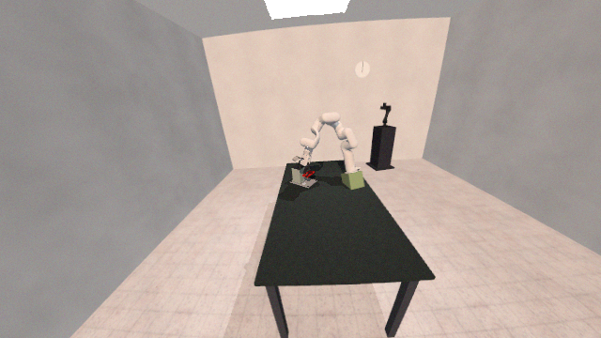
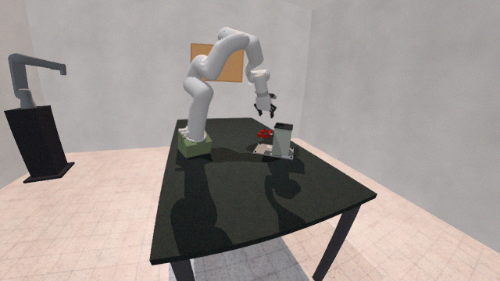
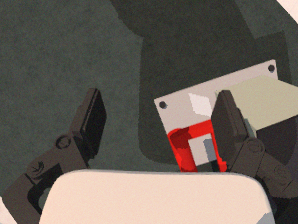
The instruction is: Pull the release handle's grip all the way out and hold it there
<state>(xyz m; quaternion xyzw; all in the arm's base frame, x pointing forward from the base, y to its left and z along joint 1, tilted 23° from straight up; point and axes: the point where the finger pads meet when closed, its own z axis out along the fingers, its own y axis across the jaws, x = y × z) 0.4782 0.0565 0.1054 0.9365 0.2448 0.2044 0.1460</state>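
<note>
The light baseplate is 30 mm behind my hand, 160 mm to the right of it and 190 mm below it.
</note>
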